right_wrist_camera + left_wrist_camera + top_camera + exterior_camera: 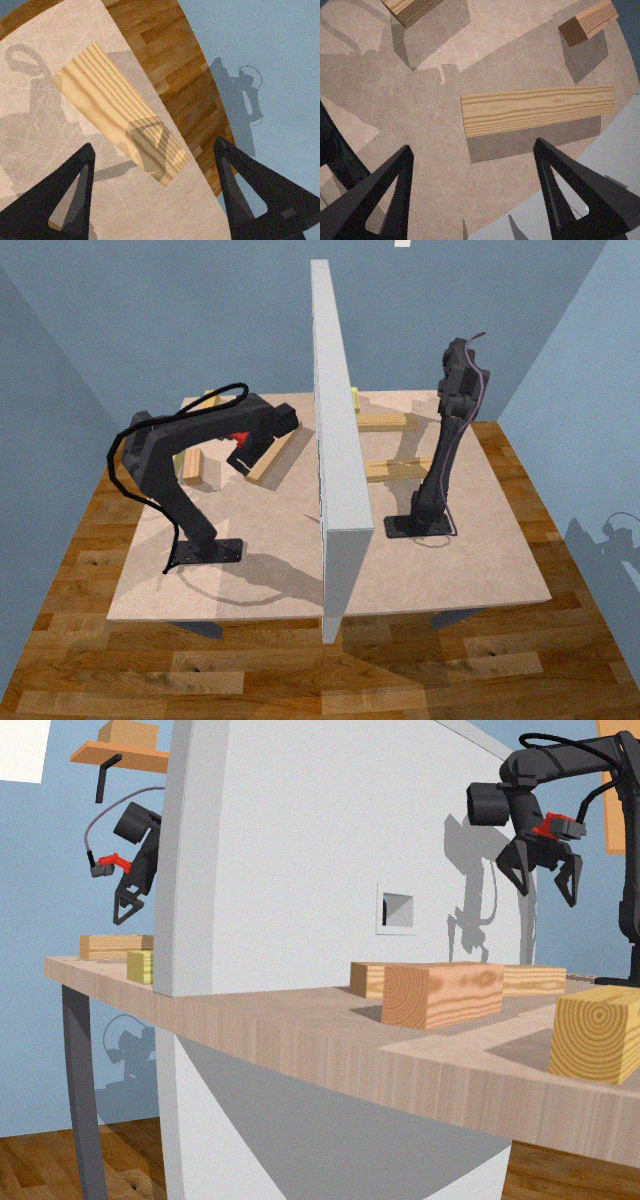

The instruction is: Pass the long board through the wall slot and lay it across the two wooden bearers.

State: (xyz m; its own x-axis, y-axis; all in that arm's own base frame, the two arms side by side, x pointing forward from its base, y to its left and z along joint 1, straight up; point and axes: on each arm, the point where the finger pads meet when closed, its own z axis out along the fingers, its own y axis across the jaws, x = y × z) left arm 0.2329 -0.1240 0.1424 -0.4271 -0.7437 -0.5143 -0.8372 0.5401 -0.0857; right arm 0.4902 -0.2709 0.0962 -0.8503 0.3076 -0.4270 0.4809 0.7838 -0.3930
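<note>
Now: the long board 140 mm ahead of my left hand, 70 mm to the right of it and 120 mm below it. Round my left hand: orange block 330 mm ahead, 120 mm below; yellow block 420 mm ahead, 190 mm to the left, 120 mm below; yellow-green offcut 360 mm ahead, 390 mm to the right, 120 mm below.
</note>
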